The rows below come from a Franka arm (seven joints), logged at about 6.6 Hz.
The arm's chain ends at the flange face. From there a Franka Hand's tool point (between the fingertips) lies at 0.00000 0.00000 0.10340 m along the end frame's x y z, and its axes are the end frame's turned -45 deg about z.
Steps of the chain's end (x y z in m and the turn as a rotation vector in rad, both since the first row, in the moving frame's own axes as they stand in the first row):
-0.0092, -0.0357, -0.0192, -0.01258, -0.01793, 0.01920
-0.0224, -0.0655, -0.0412, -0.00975, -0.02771, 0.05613
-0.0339, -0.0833, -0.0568, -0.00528, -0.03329, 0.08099
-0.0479, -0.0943, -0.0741, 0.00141, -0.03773, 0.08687
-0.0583, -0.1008, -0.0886, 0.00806, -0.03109, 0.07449
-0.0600, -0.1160, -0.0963, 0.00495, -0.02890, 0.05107
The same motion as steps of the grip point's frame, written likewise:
0.0165, -0.0322, -0.0192, 0.00378, -0.02157, 0.01920
0.0278, -0.0635, -0.0412, 0.01270, -0.02649, 0.05613
0.0322, -0.0850, -0.0569, 0.01981, -0.02727, 0.08099
0.0303, -0.1035, -0.0742, 0.02768, -0.02568, 0.08687
0.0285, -0.1154, -0.0887, 0.02768, -0.01628, 0.07449
0.0379, -0.1270, -0.0963, 0.02394, -0.01694, 0.05107

